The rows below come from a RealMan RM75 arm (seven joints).
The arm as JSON. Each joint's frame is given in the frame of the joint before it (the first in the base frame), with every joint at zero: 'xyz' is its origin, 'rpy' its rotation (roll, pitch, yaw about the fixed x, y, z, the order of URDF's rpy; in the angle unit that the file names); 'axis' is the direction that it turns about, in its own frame. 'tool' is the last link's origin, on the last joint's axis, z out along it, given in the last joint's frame.
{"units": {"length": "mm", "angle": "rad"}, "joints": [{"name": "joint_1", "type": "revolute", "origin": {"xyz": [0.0, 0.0, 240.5], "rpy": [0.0, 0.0, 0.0]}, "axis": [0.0, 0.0, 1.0]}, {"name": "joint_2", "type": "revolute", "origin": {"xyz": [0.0, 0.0, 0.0], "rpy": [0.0, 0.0, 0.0]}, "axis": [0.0, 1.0, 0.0]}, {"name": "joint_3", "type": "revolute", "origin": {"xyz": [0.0, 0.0, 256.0], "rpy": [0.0, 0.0, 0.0]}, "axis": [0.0, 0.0, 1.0]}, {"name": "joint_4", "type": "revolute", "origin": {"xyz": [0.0, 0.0, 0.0], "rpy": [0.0, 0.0, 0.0]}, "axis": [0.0, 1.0, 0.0]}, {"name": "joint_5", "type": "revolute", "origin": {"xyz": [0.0, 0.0, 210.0], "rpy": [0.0, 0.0, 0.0]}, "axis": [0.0, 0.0, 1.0]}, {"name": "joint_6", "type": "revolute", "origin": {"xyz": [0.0, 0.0, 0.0], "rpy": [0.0, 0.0, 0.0]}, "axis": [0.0, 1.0, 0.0]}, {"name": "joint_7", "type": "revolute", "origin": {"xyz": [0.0, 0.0, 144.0], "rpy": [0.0, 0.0, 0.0]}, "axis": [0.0, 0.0, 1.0]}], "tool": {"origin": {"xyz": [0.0, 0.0, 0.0], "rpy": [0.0, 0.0, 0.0]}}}
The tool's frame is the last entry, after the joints.
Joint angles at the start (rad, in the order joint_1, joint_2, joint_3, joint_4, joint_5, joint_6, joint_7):
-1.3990, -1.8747, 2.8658, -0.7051, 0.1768, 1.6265, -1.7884
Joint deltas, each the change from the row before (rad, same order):
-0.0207, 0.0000, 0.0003, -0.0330, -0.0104, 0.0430, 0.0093
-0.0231, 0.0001, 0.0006, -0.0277, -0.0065, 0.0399, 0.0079
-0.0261, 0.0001, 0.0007, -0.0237, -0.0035, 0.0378, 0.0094
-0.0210, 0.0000, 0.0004, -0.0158, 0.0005, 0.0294, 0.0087
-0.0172, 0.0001, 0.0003, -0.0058, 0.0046, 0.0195, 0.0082
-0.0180, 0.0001, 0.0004, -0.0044, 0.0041, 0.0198, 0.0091
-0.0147, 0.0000, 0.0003, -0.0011, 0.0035, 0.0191, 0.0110
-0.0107, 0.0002, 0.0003, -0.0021, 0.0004, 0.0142, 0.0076
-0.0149, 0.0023, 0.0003, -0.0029, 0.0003, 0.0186, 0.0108
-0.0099, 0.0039, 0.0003, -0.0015, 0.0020, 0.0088, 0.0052
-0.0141, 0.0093, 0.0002, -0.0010, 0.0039, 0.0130, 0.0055
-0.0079, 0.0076, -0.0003, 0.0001, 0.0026, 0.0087, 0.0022
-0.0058, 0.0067, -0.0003, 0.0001, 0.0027, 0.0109, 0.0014
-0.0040, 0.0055, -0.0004, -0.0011, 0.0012, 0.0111, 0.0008
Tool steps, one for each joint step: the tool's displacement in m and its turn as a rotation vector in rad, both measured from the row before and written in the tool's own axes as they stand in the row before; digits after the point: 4 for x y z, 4 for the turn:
0.0092, 0.0054, -0.0062, -0.0159, 0.0139, 0.0242
0.0099, 0.0060, -0.0050, -0.0174, 0.0101, 0.0264
0.0109, 0.0067, -0.0039, -0.0191, 0.0074, 0.0315
0.0083, 0.0055, -0.0024, -0.0170, 0.0022, 0.0265
0.0064, 0.0045, -0.0005, -0.0154, -0.0029, 0.0230
0.0068, 0.0047, -0.0002, -0.0172, -0.0027, 0.0250
0.0055, 0.0045, 0.0003, -0.0193, -0.0034, 0.0243
0.0043, 0.0031, -0.0001, -0.0132, -0.0002, 0.0177
0.0063, 0.0038, -0.0010, -0.0154, 0.0009, 0.0251
0.0043, 0.0015, -0.0015, -0.0046, -0.0001, 0.0145
0.0063, 0.0016, -0.0036, -0.0044, 0.0000, 0.0187
0.0036, 0.0007, -0.0029, -0.0023, 0.0004, 0.0095
0.0026, 0.0010, -0.0026, -0.0050, -0.0006, 0.0065
0.0018, 0.0010, -0.0024, -0.0052, 0.0004, 0.0043

